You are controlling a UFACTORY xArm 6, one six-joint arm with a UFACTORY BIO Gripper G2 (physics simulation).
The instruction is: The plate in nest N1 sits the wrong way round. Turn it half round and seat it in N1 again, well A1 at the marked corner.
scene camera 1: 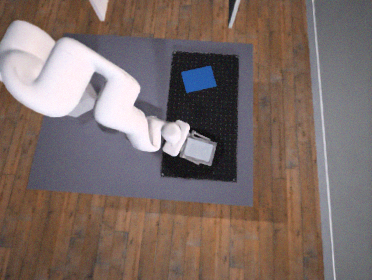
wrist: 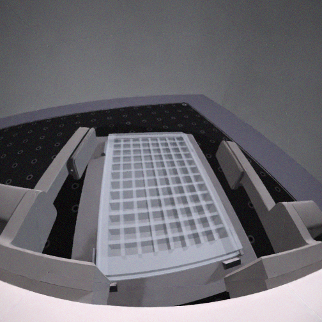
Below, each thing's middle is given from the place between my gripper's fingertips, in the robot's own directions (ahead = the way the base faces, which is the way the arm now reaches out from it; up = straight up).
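Labels:
The clear well plate (wrist: 159,213) is in my sight, and I find it 20 mm below my hand, 30 mm behind it and 10 mm to the left of it.

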